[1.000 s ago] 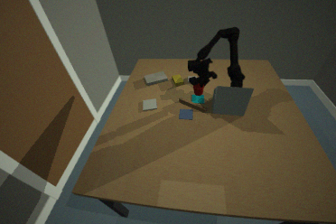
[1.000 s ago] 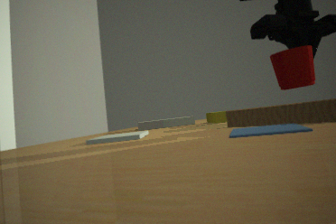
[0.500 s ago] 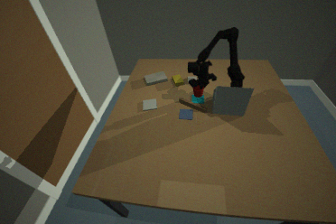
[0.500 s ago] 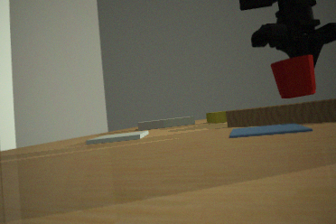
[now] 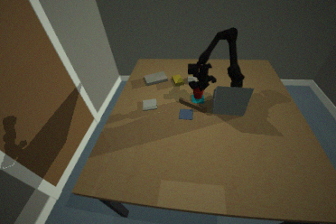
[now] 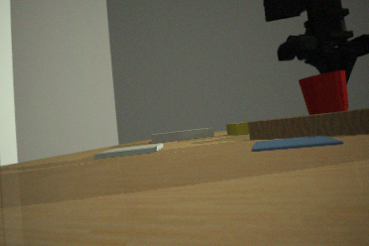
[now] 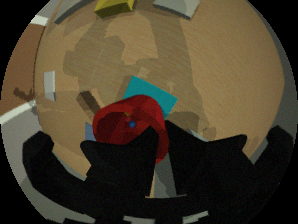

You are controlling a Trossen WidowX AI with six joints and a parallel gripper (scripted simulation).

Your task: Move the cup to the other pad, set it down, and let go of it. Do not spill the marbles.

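The cyan pad lies 7 cm below my gripper tip, 2 cm to the left of it and 2 cm ahead of it. Round my gripper tip: red cup 2 cm to the left, 2 cm ahead; then blue pad 18 cm to the left, 8 cm ahead, 7 cm below; then low wooden wall 10 cm to the left, 6 cm below, 5 cm ahead.
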